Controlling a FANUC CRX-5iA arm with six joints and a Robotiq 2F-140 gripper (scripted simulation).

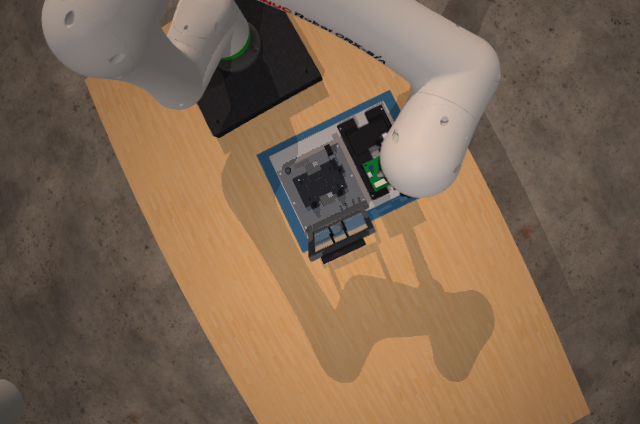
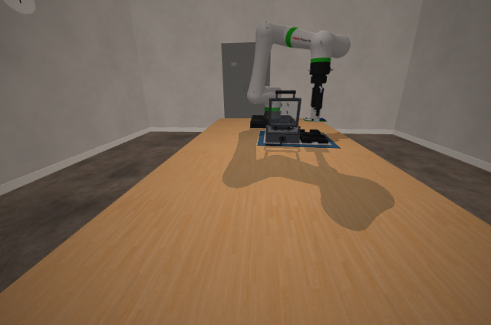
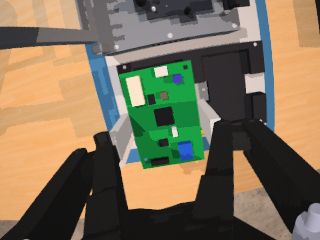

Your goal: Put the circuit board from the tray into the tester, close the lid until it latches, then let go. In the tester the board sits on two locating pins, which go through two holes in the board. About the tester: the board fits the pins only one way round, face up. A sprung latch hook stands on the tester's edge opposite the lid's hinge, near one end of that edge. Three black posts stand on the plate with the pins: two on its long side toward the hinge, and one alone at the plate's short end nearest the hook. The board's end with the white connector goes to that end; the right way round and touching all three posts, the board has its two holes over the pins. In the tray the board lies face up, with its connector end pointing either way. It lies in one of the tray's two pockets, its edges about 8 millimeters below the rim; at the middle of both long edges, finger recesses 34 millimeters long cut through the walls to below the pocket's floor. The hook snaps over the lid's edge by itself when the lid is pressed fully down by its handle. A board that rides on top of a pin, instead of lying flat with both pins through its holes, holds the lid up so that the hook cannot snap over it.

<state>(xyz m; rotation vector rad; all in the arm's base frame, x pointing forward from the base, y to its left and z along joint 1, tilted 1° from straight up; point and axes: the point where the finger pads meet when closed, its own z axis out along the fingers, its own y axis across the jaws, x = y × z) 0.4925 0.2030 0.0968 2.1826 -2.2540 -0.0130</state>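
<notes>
My gripper is now 2 cm above the green circuit board. From my hand the other things lie so: clear lid (17 cm to the right, 8 cm ahead, 4 cm above); then black latch hook (11 cm to the right, 11 cm behind, 5 cm below); then tester (13 cm to the right, 3 cm below, 1 cm behind).
</notes>
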